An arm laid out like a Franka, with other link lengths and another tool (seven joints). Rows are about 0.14 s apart.
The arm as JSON. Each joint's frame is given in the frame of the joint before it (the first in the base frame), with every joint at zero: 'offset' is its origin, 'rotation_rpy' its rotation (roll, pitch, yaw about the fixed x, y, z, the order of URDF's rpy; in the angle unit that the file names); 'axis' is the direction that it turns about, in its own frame. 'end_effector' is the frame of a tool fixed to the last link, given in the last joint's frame.
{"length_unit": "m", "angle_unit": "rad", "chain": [
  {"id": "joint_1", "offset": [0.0, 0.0, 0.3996], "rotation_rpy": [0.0, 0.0, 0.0], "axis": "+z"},
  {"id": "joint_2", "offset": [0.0, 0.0, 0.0], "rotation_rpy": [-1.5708, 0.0, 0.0], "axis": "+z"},
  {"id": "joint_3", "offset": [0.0, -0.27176, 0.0], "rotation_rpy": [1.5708, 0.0, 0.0], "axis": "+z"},
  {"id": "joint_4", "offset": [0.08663, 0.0, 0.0], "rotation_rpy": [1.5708, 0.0, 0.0], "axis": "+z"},
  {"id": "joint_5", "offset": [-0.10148, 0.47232, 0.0], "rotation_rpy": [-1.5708, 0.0, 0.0], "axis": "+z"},
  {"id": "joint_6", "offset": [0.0, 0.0, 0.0], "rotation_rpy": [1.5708, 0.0, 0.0], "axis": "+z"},
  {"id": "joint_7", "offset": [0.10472, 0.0, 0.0], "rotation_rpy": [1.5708, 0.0, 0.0], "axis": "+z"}
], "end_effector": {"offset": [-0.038, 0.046, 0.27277], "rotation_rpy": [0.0, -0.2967, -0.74]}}
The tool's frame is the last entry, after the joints.
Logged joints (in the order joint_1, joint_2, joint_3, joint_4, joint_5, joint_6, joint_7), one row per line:
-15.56 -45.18 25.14 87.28 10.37 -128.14 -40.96
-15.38 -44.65 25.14 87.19 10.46 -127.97 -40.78
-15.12 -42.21 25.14 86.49 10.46 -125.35 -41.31
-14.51 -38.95 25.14 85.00 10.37 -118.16 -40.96
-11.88 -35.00 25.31 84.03 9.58 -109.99 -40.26
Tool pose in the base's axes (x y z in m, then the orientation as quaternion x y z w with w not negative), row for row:
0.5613 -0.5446 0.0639 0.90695 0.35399 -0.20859 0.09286
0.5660 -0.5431 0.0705 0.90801 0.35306 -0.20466 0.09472
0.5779 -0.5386 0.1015 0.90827 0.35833 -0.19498 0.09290
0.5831 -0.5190 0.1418 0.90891 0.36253 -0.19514 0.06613
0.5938 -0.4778 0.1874 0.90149 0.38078 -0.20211 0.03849
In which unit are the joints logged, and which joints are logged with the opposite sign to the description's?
The joints are logged in degrees. Opposite sign: joint_2, joint_3, joint_4, joint_6.
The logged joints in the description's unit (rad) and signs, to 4 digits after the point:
-0.2716 0.7885 -0.4388 -1.5233 0.1810 2.2365 -0.7149
-0.2684 0.7793 -0.4388 -1.5218 0.1826 2.2335 -0.7117
-0.2639 0.7367 -0.4388 -1.5095 0.1826 2.1878 -0.7210
-0.2532 0.6798 -0.4388 -1.4835 0.1810 2.0623 -0.7149
-0.2073 0.6109 -0.4417 -1.4666 0.1672 1.9197 -0.7027

